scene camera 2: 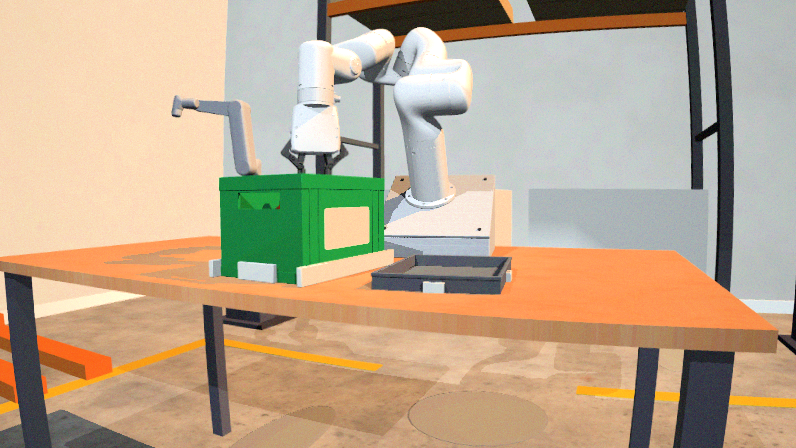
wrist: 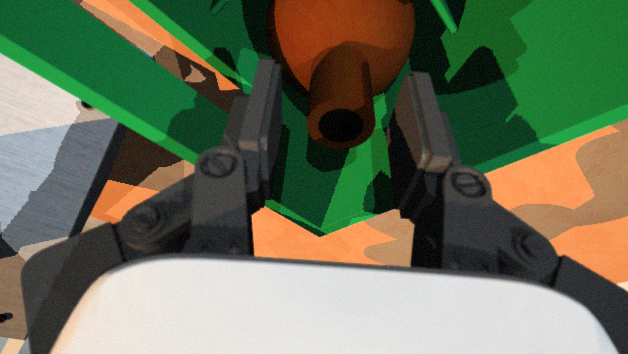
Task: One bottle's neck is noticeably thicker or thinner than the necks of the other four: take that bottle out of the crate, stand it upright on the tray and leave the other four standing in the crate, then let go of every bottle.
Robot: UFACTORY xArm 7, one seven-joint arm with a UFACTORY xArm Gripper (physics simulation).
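Frame: origin at the arm's base, x left, y down, z back, level; centimetres.
Seen in the pictures: gripper, between the fingertips: (wrist: 338,98); arm's base, origin of its link: (scene camera 2: 430,195).
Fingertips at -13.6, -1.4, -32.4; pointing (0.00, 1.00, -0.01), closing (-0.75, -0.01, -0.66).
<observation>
Pixels of each thing's top centre, then the offset from my fingertips to it, as dx, dy, dz. "spot": a spot on its surface instead. Level surfaces: height alone.
- green crate, centre of its top: (scene camera 2: 306,177) +3.6, -1.8, -8.5
- brown bottle, centre of its top: (wrist: 340,126) -0.7, -0.6, +0.5
- dark tray, a spot on its surface: (scene camera 2: 440,286) spot: +34.2, +14.6, -21.0
- wooden table, height of its surface: dy +15.7
- pale rail, centre of its top: (scene camera 2: 351,257) +13.5, +12.7, -9.0
My gripper (scene camera 2: 316,171) (wrist: 338,98) is open, pointing down at the top of the green crate (scene camera 2: 261,233) (wrist: 575,65). In the wrist view a brown bottle (wrist: 345,30) stands in the crate near a corner, its neck and dark mouth between the two fingers, with a gap on each side. The other bottles cannot be made out in the wrist view, and the crate's walls hide the bottles in the scene view. The dark tray (scene camera 2: 440,286) lies on the table to the right of the crate, with no bottle showing on it.
The wooden table (scene camera 2: 590,289) carries the crate and tray. A pale rail (scene camera 2: 345,268) and white blocks (scene camera 2: 256,271) (scene camera 2: 433,287) stand along the crate and tray. The arm's base (scene camera 2: 440,222) is behind them. A small grey arm-like shape (scene camera 2: 242,136) rises behind the crate's left side.
</observation>
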